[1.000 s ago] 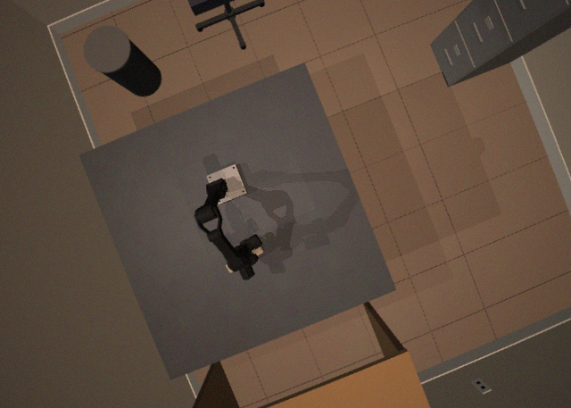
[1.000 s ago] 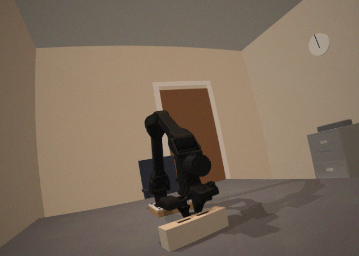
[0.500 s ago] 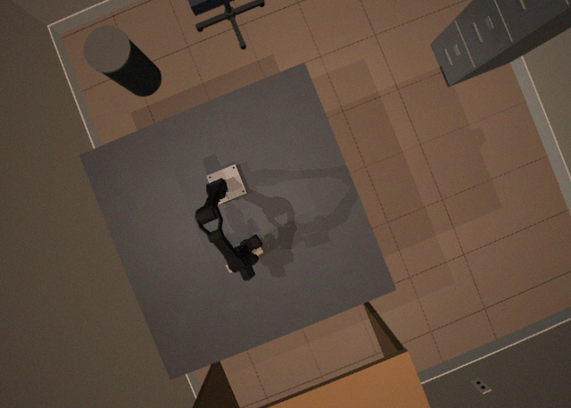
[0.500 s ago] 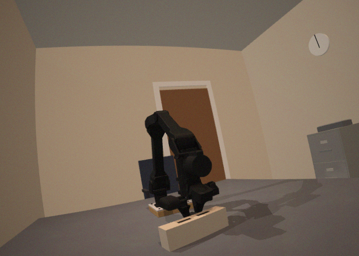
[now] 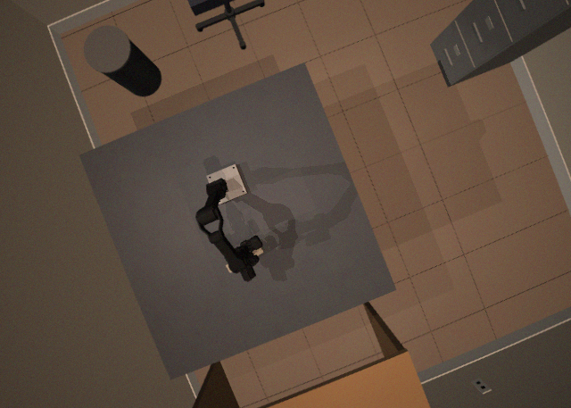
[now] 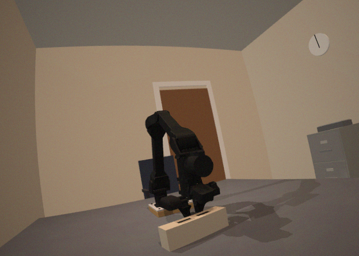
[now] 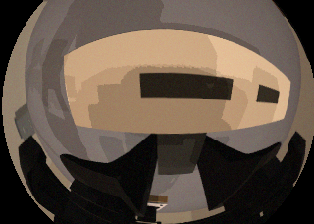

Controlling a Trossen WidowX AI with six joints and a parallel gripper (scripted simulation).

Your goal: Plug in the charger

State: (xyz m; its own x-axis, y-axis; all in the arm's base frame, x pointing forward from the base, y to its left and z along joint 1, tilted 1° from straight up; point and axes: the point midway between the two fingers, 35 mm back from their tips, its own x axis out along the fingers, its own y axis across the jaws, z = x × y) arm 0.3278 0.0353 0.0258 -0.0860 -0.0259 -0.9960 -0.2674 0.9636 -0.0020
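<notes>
My gripper tip is 20 mm short of the two-prong charger and 10 mm below it.
</notes>
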